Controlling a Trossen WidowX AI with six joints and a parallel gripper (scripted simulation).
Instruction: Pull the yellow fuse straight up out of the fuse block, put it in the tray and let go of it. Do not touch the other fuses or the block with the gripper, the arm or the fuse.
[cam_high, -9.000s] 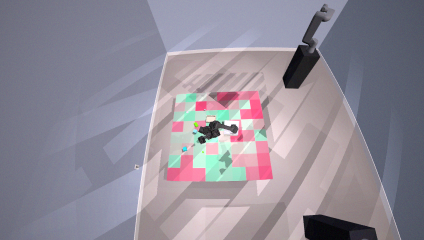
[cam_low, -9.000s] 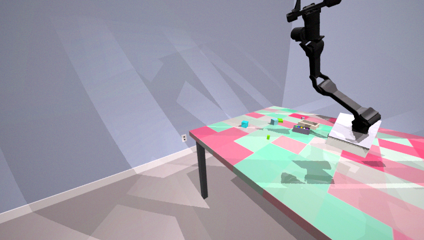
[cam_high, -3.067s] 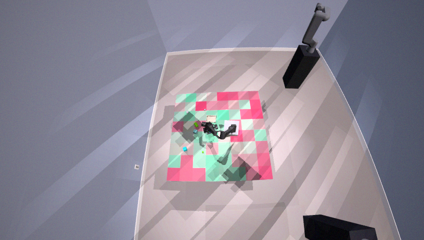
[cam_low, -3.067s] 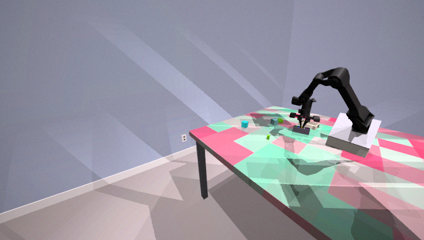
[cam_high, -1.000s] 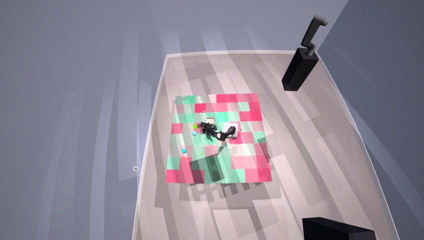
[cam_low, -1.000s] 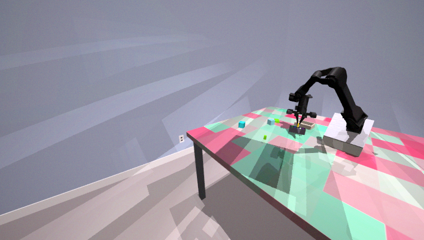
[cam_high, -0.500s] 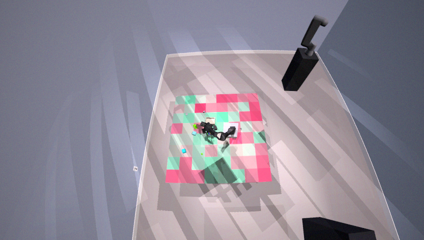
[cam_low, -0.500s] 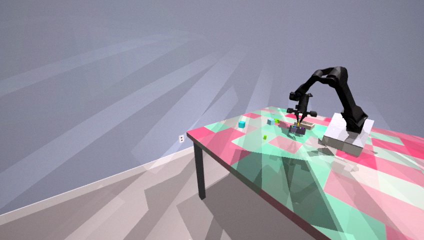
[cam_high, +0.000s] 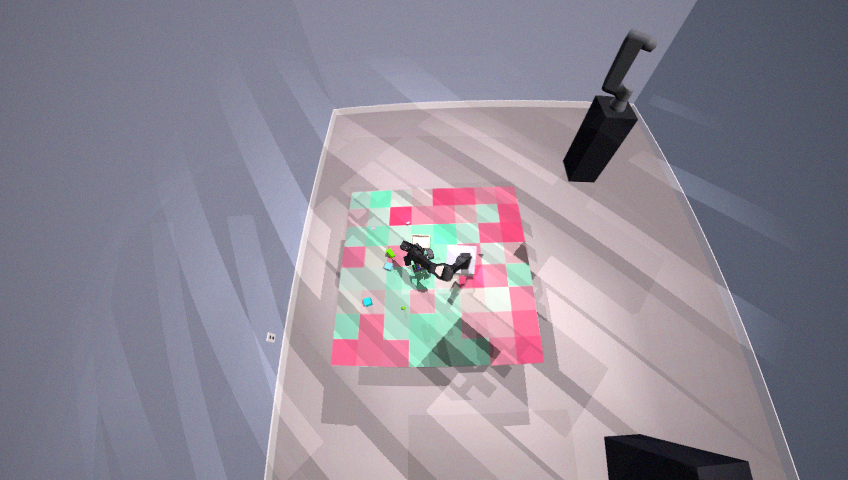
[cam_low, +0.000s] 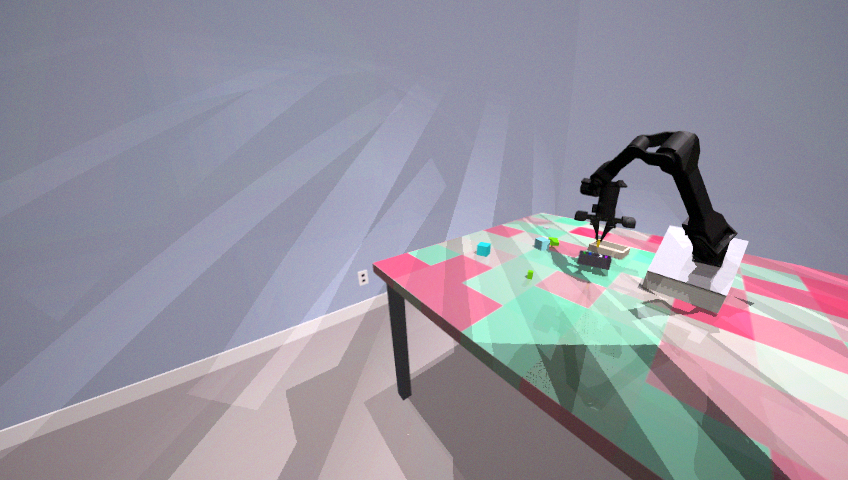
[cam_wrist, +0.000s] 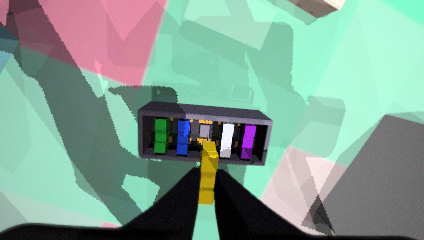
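Now: the beige tray 19 cm to the right of my gripper tip, 9 cm below it and 1 cm ahead of it. Also, from my gripper tip: yellow fuse: 1 cm below; green block: 22 cm ahead, 10 cm to the right, 8 cm below; light blue cube: 21 cm ahead, 7 cm below, 1 cm to the left.
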